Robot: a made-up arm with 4 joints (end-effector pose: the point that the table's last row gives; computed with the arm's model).
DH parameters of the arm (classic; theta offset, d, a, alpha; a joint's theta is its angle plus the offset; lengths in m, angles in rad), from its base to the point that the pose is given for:
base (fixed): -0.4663 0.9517 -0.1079 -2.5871
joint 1: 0 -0.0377 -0.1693 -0.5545
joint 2: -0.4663 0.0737 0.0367 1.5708
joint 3: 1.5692 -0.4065 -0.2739 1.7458
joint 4: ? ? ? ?
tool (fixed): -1.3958 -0.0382 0 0
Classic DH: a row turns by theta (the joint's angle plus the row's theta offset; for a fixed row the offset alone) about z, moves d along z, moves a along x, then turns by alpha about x.
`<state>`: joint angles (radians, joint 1 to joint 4).
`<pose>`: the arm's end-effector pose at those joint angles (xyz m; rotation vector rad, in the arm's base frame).
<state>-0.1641 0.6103 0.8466 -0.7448</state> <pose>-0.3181 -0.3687 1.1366 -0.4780 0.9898 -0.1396</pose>
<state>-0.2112 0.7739 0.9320 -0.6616</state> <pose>-0.3631 -0.3744 1.1161 -0.3067 1.0384 -0.2543</pose>
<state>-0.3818 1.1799 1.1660 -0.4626</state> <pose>-0.4537 -0.3904 1.0409 0.1300 1.0907 -0.4787</pose>
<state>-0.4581 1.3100 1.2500 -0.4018</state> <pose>-0.4718 -0.3997 1.0074 0.2703 1.0928 -0.5207</pose>
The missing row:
joint 4: 1.5705 -0.0768 -0.0119 -1.5692
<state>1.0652 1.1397 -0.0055 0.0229</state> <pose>-0.3741 0.2998 1.3980 -0.0630 0.6165 -2.0150</pose>
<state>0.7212 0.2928 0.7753 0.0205</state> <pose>-0.3725 -0.2233 1.1487 0.4914 1.0746 -0.8405</pose>
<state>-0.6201 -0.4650 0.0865 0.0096</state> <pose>-0.0083 -0.2046 1.2080 -0.2490 -0.1754 0.9769</pose>
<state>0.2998 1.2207 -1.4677 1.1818</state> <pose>-0.6235 0.3312 0.9586 -0.2198 -1.5306 -0.2737</pose>
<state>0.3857 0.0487 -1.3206 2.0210</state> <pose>-0.5944 -0.0802 0.9783 1.5506 -1.3660 0.8994</pose>
